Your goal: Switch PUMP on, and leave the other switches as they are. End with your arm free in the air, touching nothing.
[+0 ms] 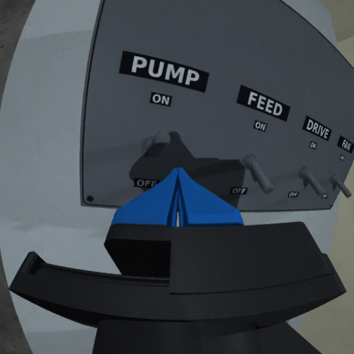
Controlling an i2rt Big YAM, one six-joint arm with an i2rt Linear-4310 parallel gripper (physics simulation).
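The PUMP switch (160, 141) is at the left of the grey panel (210, 45), between its ON label (160, 99) and its OFF label (146, 183). Its short-looking lever sticks out and tilts up toward ON. The FEED switch (261, 175), DRIVE switch (312, 182) and FAN switch (342, 186) have levers slanting down toward OFF. My gripper (177, 174) is shut and empty. Its blue fingertips show below and a little right of the PUMP lever, with a visible gap between them.
The gripper's shadow lies on the panel around the PUMP switch and partly over its OFF label. A screw (90, 198) marks the panel's lower left corner. A pale surface (45, 150) shows left of the panel and below it.
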